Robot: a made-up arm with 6 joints.
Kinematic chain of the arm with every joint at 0, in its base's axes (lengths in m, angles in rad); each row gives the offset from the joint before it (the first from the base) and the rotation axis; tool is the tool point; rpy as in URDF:
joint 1: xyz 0 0 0.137 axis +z
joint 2: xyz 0 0 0 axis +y
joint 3: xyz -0.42 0 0.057 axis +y
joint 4: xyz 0.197 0 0.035 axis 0.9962 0 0.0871
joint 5: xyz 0 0 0 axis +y
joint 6: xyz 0.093 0 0.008 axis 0.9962 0 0.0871
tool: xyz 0 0 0 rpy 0 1.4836 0
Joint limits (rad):
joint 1: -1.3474..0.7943
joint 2: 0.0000..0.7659
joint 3: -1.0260..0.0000
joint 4: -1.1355..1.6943
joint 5: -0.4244..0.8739
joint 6: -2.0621..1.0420
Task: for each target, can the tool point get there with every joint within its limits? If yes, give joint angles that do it. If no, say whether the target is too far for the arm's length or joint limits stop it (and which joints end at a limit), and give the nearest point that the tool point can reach.
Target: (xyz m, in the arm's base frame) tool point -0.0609 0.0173 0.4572
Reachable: yes | joints 0.2133 0.5360 -0.7040 0.7421 0.4911 -1.2480
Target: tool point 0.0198 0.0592 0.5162
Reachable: yes | joints -1.1506 0.6069 -0.8238 1.3621 0.4796 0.3298
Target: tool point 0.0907 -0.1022 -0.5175
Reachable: no: joint limits stop it (at a limit: joint 1, joint 2, joint 3, joint 5) | nearest point -0.1012 -0.1210 0.1639 | short by 0.708 m
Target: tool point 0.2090 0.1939 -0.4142
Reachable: no: joint limits stop it (at a limit: joint 1, joint 2, joint 3, joint 5) | nearest point -0.0100 0.1593 0.1675 | short by 0.623 m
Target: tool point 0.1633 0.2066 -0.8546
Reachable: no: too far | nearest point -0.0219 0.1563 0.1641 | short by 1.037 m
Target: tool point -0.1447 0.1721 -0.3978
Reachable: no: joint limits stop it (at a limit: joint 2, joint 3, joint 5) | nearest point -0.1011 0.1203 0.1628 | short by 0.565 m
